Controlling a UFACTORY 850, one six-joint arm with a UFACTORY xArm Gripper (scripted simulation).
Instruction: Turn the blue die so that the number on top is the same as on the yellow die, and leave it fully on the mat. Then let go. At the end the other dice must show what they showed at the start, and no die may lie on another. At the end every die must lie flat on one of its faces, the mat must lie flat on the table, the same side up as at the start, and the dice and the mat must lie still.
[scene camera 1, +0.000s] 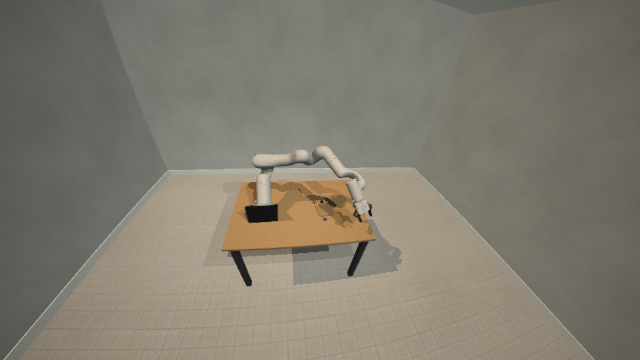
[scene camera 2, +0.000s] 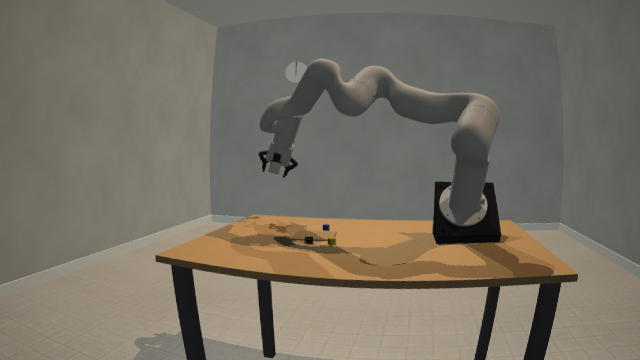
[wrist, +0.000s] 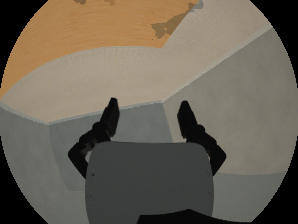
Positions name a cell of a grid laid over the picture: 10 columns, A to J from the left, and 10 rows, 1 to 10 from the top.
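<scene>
My gripper (scene camera 2: E5), which is also the gripper (wrist: F5), is what I see here.
</scene>
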